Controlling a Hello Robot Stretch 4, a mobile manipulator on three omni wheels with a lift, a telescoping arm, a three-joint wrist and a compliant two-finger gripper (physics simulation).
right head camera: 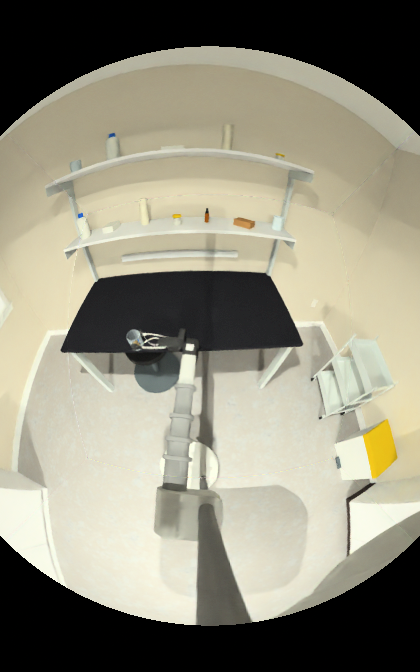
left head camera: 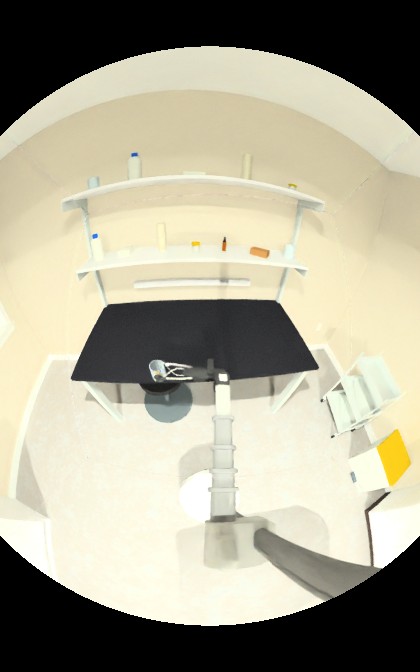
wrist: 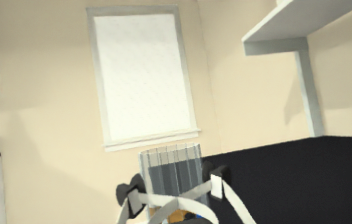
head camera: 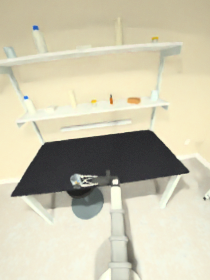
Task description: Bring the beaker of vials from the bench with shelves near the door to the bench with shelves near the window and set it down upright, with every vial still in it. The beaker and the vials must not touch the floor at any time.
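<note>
The clear beaker (head camera: 75, 180) (left head camera: 157, 369) (right head camera: 134, 338) (wrist: 172, 170) is between the fingers of my gripper (left head camera: 161, 370) (right head camera: 137, 340) (wrist: 174, 179), which is shut on it. It looks about upright at the left part of the front edge of the black-topped bench with shelves (head camera: 115, 155) (left head camera: 210, 330) (right head camera: 190, 305) (wrist: 290, 175). Clear vials show through its wall in the wrist view, with orange and blue bits low down. Its base is hidden, so I cannot tell whether it touches the bench top. A window (wrist: 142, 75) is on the wall beyond it.
Two shelves with bottles and jars hang above the bench's back. A dark round stool (head camera: 87, 205) (left head camera: 168, 402) (right head camera: 156, 374) stands under the front left edge. A white cart (left head camera: 385, 377) (right head camera: 372, 365) and a yellow-and-white box (left head camera: 395, 457) (right head camera: 381, 450) stand at the right.
</note>
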